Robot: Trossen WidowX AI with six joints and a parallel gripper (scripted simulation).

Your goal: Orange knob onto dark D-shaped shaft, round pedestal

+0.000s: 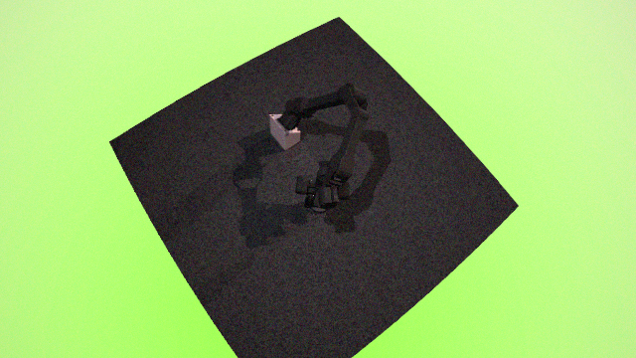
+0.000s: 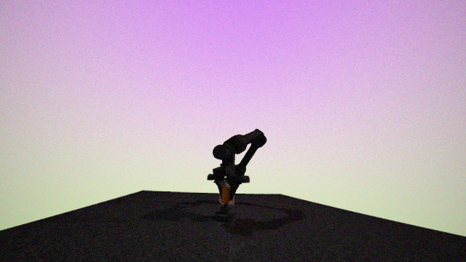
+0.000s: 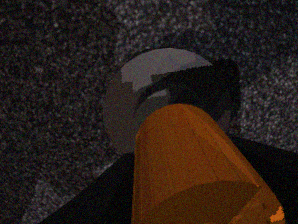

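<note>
My gripper tip is 20 mm below the orange knob. The rest, counted from my gripper tip: round pedestal (40 mm below).
</note>
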